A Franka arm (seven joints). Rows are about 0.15 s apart.
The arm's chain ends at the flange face. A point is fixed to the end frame.
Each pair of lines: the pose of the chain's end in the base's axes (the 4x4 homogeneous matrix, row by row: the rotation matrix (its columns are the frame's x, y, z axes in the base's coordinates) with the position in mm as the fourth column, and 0 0 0 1 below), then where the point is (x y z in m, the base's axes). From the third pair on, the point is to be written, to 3 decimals.
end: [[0.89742 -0.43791 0.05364 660.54], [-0.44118 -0.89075 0.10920 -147.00], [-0.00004 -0.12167 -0.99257 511.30], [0 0 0 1]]
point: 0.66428 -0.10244 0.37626
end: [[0.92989 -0.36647 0.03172 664.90], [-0.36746 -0.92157 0.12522 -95.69], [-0.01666 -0.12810 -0.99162 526.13], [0 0 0 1]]
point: 0.66328 -0.04934 0.39166
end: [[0.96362 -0.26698 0.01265 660.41], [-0.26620 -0.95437 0.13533 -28.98], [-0.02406 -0.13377 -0.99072 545.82], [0 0 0 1]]
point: 0.653 0.018 0.412
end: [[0.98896 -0.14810 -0.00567 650.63], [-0.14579 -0.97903 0.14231 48.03], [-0.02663 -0.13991 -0.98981 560.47], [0 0 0 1]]
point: 0.637 0.095 0.427
